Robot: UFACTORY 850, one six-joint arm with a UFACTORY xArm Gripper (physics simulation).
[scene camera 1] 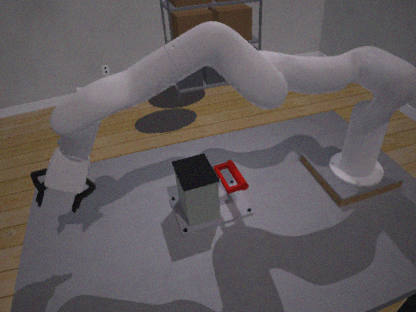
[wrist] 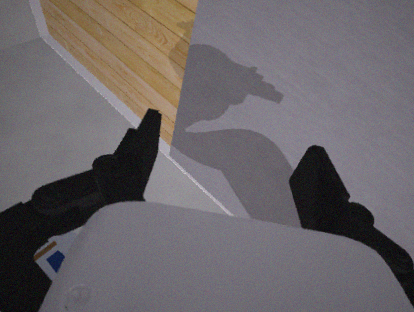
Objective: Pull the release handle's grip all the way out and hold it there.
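Observation:
The release handle's red grip is a rectangular frame at the right side of a grey-green box with a black top, in the scene view. The box stands on a pale base plate with dark bolts. A gap between the grip and the box is hard to judge. My gripper is open and empty, fingers pointing down, above the left edge of the table, well to the left of the box. The handle does not show in the wrist view.
The grey table bears the arm's mounting board at the right. The arm arches above the box and the handle. A shelf rack with cartons stands on the wooden floor behind the table.

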